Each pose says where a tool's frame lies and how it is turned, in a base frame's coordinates. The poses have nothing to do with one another.
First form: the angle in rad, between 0 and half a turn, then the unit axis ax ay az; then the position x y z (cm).
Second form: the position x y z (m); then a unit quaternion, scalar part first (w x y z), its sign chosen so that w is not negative. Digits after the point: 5 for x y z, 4 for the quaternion.
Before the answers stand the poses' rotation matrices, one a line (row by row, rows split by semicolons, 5 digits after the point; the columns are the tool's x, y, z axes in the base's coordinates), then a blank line. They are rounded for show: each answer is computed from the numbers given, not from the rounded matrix.
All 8 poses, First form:
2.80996 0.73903 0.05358 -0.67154 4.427 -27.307 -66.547
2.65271 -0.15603 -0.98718 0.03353 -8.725 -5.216 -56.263
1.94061 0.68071 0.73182 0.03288 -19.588 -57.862 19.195
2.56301 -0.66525 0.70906 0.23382 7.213 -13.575 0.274
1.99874 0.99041 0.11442 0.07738 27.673 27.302 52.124
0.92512 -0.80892 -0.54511 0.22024 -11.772 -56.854 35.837
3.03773 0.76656 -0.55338 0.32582 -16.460 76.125 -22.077
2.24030 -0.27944 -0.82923 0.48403 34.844 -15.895 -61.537
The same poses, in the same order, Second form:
0.11706 0.29568 -0.94809; -0.14161 -0.93993 -0.31062; -0.98298 0.17062 -0.06815
-0.83702 0.27427 -0.47347; 0.30576 0.95204 0.01095; 0.45377 -0.13560 -0.88074
0.26940 0.64755 0.71281; 0.70886 0.36769 -0.60193; -0.65187 0.66745 -0.35997
-0.02415 -0.99450 0.10196; -0.73877 0.08647 0.66839; -0.67352 -0.05918 -0.73679
0.97300 0.08995 0.21255; 0.23076 -0.39648 -0.88857; 0.00434 0.91363 -0.40653
0.86234 -0.00029 -0.50633; 0.35152 0.72008 0.59826; 0.36442 -0.69389 0.62106
0.17745 -0.87989 0.44080; -0.81233 -0.38380 -0.43911; 0.55555 -0.28016 -0.78287
-0.49405 -0.00402 -0.86942; 0.75507 0.49377 -0.43135; 0.43103 -0.86958 -0.24091

0.04427 -0.27307 -0.66547 0.1651 0.7289 0.0528 -0.6623
-0.08725 -0.05216 -0.56263 0.2420 -0.1514 -0.9578 0.0325
-0.19588 -0.57862 0.19195 0.5650 0.5616 0.6038 0.0271
0.07213 -0.13575 0.00274 0.2853 -0.6376 0.6796 0.2241
0.27673 0.27302 0.52124 0.5408 0.8331 0.0962 0.0651
-0.11772 -0.56854 0.35837 0.8949 -0.3610 -0.2432 0.0983
-0.16460 0.76125 -0.22077 0.0519 0.7655 -0.5526 0.3254
0.34844 -0.15895 -0.61537 0.4355 -0.2515 -0.7464 0.4357

